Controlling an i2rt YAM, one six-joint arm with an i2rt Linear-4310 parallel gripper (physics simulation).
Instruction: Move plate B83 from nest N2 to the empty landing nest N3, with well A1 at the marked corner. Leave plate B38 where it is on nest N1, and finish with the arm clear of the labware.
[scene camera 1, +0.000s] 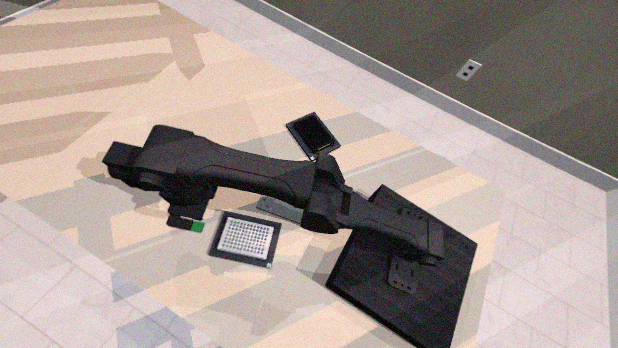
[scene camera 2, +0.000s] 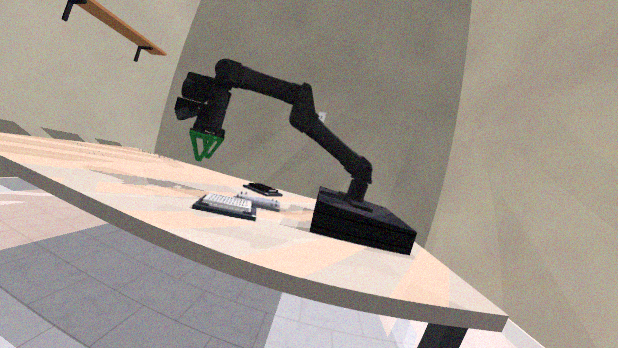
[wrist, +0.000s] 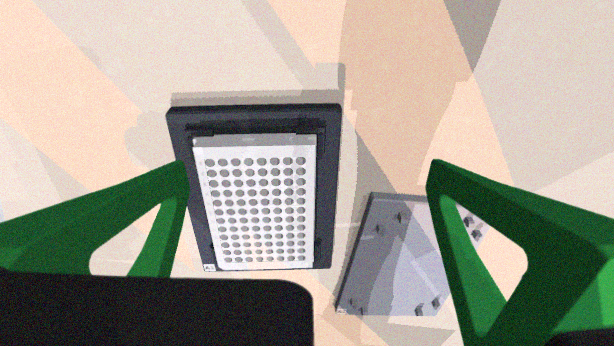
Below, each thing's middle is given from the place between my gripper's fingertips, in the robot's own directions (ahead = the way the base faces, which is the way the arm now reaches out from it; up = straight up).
Labels:
My gripper is now 100 mm past the white well plate (scene camera 1: 242, 237), 20 mm to the right of it and 100 mm above it.

